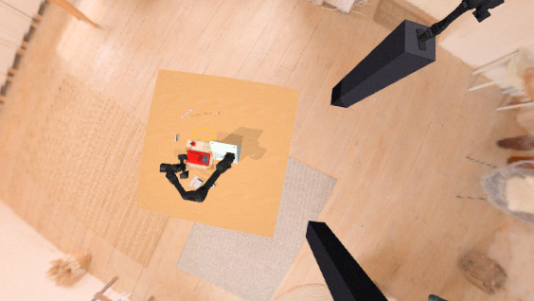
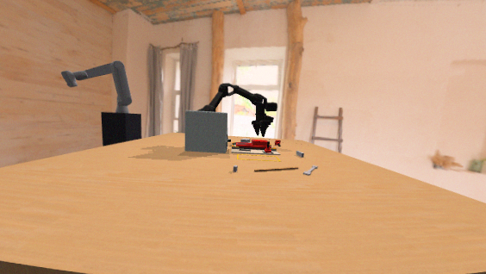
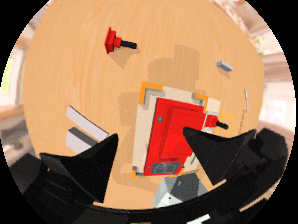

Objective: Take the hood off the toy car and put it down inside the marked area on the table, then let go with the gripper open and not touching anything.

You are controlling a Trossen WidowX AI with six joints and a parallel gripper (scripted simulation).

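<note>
My gripper tip is now 7 cm to the left of the red hood, 3 cm above it and 1 cm past it. Also, from my gripper tip: thin dark rod: 43 cm to the right, 6 cm below, 1 cm behind; then wrench: 43 cm to the right, 12 cm ahead, 7 cm below.
</note>
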